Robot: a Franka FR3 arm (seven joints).
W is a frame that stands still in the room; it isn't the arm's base.
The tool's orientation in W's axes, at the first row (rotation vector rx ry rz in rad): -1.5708, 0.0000, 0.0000
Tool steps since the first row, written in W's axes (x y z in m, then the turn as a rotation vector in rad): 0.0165, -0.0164, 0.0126, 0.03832, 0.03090, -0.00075; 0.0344, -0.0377, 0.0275, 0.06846, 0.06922, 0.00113; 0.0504, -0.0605, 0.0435, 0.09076, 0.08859, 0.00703; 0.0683, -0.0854, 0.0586, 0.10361, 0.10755, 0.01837; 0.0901, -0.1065, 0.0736, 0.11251, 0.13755, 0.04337; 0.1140, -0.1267, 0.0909, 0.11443, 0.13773, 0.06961; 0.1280, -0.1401, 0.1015, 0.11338, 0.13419, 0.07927
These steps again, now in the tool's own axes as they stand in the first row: 0.0165, -0.0126, -0.0164, 0.03832, 0.00075, 0.03090; 0.0344, -0.0275, -0.0377, 0.06846, -0.00113, 0.06922; 0.0504, -0.0435, -0.0605, 0.09076, -0.00703, 0.08859; 0.0683, -0.0586, -0.0854, 0.10361, -0.01837, 0.10755; 0.0901, -0.0736, -0.1065, 0.11251, -0.04337, 0.13755; 0.1140, -0.0909, -0.1267, 0.11443, -0.06961, 0.13773; 0.1280, -0.1015, -0.1401, 0.11338, -0.07927, 0.13419
